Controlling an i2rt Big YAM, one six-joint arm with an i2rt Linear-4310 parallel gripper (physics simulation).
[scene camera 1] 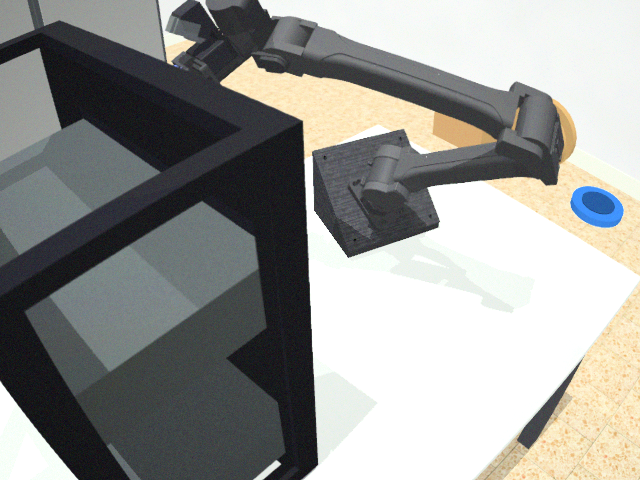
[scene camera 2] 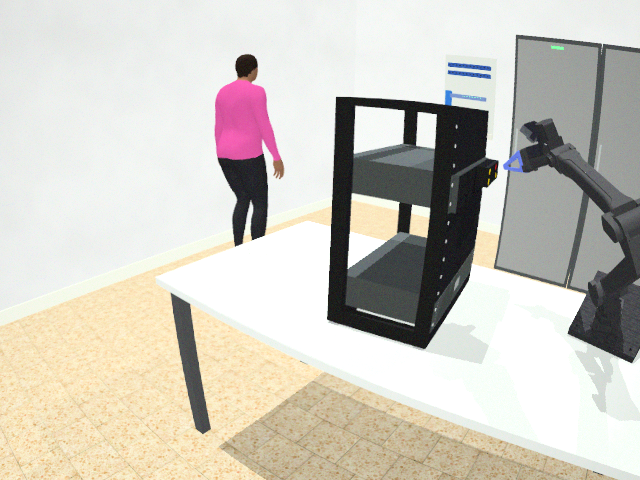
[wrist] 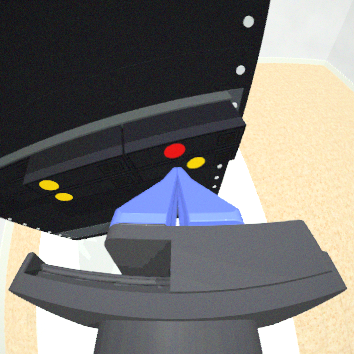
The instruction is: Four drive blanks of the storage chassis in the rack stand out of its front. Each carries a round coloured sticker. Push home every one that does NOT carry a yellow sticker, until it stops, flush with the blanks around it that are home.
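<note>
The black rack stands on the table. In the wrist view, black drive blanks stand out of the upper chassis front. A red sticker is on the upper right blank, and a yellow sticker is just below and right of it. Two more yellow stickers, an upper one and a lower one, are at the left. The protruding blanks also show in scene camera 2. My gripper is shut and empty, with its blue tips in front of the blanks, a small gap away. Scene camera 1 hides the chassis front.
The white table carries the rack and my arm's dark slanted base. A lower chassis sits at the rack's bottom. Grey cabinets stand behind. A person in pink stands beyond the table. A blue ring is on the floor.
</note>
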